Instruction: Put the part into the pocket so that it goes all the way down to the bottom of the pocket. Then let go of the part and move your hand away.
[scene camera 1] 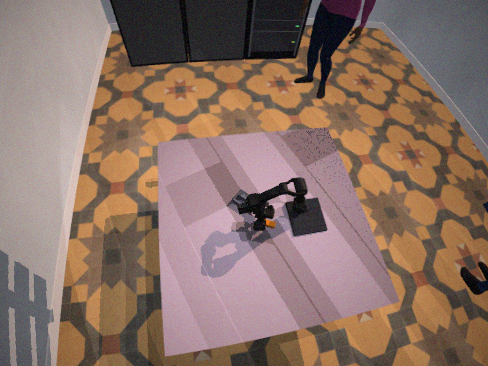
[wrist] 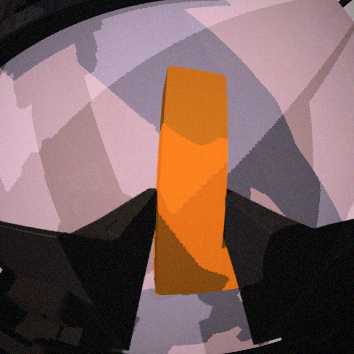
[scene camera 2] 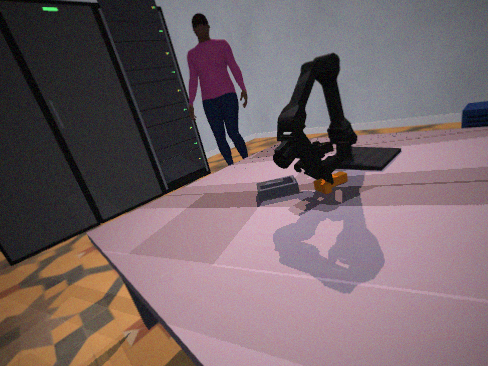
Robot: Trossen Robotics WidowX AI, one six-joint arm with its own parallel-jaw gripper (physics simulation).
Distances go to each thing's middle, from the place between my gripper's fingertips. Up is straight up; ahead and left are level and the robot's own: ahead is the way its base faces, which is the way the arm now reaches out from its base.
The orange L-shaped part (wrist: 189, 253) lies right at my hand.
